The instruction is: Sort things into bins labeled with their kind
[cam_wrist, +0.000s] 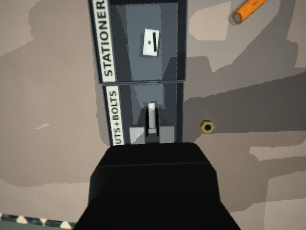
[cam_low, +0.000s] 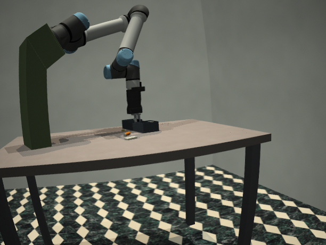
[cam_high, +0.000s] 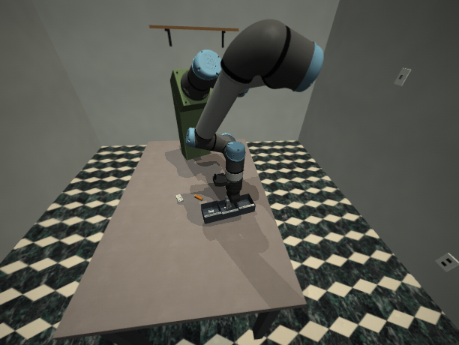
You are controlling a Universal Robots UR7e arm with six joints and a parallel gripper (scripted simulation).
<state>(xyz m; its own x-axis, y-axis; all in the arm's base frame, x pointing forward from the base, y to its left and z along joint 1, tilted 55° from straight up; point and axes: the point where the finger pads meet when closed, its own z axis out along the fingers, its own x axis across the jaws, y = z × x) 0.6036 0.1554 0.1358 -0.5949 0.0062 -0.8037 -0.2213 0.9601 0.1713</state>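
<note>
The dark three-compartment bin row lies 1 cm ahead of my hand and 1 cm below it. Also, from my hand: orange battery: 7 cm behind, 16 cm to the right, 3 cm below; then grey bolt: 1 cm to the left, 1 cm below; then brass nut: 8 cm behind, 1 cm to the right, 3 cm below.
</note>
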